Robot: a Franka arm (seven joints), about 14 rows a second.
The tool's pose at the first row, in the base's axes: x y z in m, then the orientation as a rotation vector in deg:
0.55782 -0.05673 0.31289 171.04 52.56 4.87
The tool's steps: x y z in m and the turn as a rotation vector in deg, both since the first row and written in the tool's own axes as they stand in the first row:
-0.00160 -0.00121 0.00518 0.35 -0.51 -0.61
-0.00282 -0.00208 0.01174 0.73 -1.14 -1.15
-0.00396 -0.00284 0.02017 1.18 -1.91 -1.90
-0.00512 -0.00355 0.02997 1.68 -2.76 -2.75
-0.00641 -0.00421 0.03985 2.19 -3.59 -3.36
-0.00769 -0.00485 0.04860 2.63 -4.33 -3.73
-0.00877 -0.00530 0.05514 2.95 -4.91 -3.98
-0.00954 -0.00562 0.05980 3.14 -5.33 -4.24
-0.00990 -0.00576 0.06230 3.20 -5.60 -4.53
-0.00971 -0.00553 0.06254 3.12 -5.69 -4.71
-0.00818 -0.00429 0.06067 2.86 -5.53 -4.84
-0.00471 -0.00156 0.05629 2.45 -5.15 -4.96
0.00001 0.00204 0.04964 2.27 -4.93 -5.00
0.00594 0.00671 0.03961 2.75 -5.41 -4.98
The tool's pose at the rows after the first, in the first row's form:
0.55612 -0.05663 0.30760 170.94 53.53 3.94
0.55499 -0.05660 0.30097 170.86 54.39 2.82
0.55411 -0.05662 0.29247 170.69 55.56 1.45
0.55331 -0.05669 0.28261 170.48 56.89 -0.06
0.55244 -0.05687 0.27267 170.38 57.86 -1.55
0.55152 -0.05707 0.26385 -170.10 -58.37 2.87
0.55075 -0.05731 0.25726 -169.83 -58.69 3.89
0.55020 -0.05748 0.25256 -169.63 -59.05 4.60
0.54997 -0.05757 0.25004 -169.50 -59.48 5.04
0.55027 -0.05765 0.24982 -169.51 -59.78 5.15
0.55212 -0.05782 0.25180 169.61 60.02 -4.79
0.55627 -0.05812 0.25642 169.30 60.11 -4.03
0.56181 -0.05845 0.26340 169.18 60.13 -3.61
0.56875 -0.05897 0.27384 169.47 60.21 -4.56

